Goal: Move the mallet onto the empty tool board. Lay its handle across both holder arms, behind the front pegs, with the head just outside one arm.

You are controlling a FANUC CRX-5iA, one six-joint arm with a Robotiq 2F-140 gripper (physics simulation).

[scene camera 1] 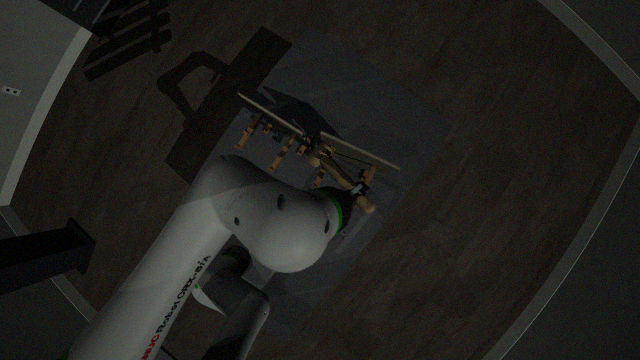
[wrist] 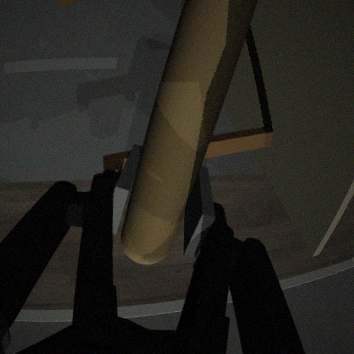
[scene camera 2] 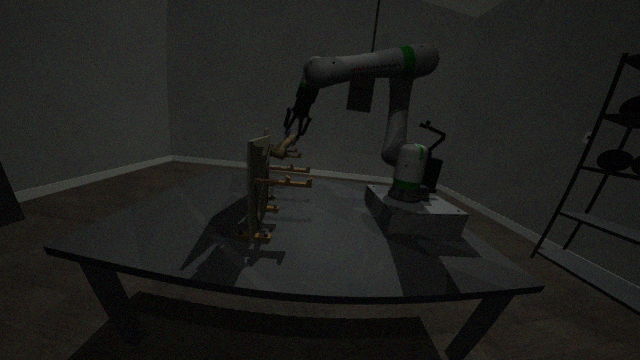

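The wooden mallet [scene camera 1: 340, 173] [scene camera 2: 284, 147] [wrist: 190, 100] is at the far holder board [scene camera 1: 382, 160] [wrist: 310, 115]. Its head [scene camera 1: 321, 154] is close to that board at the inner side, and its handle slants outward, passing over the outer holder arm [scene camera 1: 369, 175] [wrist: 240, 144]. In scene camera 2 the handle appears to rise toward my gripper. My gripper [scene camera 1: 360, 190] [scene camera 2: 294, 134] [wrist: 164, 172] is shut on the handle near its free end. The empty tool board [scene camera 1: 270, 113] [scene camera 2: 252, 165] stands upright, with two holder arms [scene camera 1: 247, 132] [scene camera 2: 295, 183] carrying pegs. Contact between mallet and arms is hard to tell.
Both boards stand side by side on the grey table [scene camera 2: 340, 260], with a narrow gap between them. Lower wooden feet [scene camera 2: 262, 237] extend from the empty board. The robot's base block [scene camera 2: 420, 222] is on the table's right side. A dark shelf rack [scene camera 2: 570, 190] stands beyond the table.
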